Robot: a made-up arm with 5 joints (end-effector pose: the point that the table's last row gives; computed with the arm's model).
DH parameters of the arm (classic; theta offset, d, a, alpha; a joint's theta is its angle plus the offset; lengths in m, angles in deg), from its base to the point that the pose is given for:
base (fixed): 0 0.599 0.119 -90
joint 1: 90 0.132 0.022 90
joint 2: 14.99 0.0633 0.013 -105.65
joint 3: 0 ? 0.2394 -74.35
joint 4: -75.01 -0.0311 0.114 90
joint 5: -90 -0.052 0.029 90
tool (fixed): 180 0.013 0 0
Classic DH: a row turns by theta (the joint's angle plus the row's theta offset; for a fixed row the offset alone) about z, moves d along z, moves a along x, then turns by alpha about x.
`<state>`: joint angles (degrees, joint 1 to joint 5).
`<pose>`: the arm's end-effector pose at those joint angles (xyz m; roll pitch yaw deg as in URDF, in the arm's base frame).
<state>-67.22 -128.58 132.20 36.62 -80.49</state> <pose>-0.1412 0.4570 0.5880 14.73 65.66 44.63</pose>
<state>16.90 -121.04 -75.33 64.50 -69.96</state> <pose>0.6391 0.1257 0.6940 65.85 30.47 -45.85</pose>
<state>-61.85 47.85 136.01 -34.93 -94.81</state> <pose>0.2526 -0.1185 0.4371 -30.39 -2.29 125.87</pose>
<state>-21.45 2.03 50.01 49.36 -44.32</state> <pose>0.1909 -0.1576 0.2166 -26.38 13.79 167.94</pose>
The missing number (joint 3, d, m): -0.3099
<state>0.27 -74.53 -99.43 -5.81 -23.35</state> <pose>0.5279 0.1450 0.7670 -7.98 71.19 -88.23</pose>
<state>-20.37 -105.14 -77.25 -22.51 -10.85</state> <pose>0.4561 0.1384 0.8508 -2.90 27.34 -102.03</pose>
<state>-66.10 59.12 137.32 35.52 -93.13</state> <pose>0.3590 -0.1793 0.3934 -21.28 33.66 -159.44</pose>
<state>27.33 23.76 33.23 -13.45 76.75</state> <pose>-0.0358 0.1618 0.2383 -153.40 15.34 -107.72</pose>
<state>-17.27 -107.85 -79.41 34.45 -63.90</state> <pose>0.5131 0.1017 0.9130 85.50 40.07 -33.97</pose>
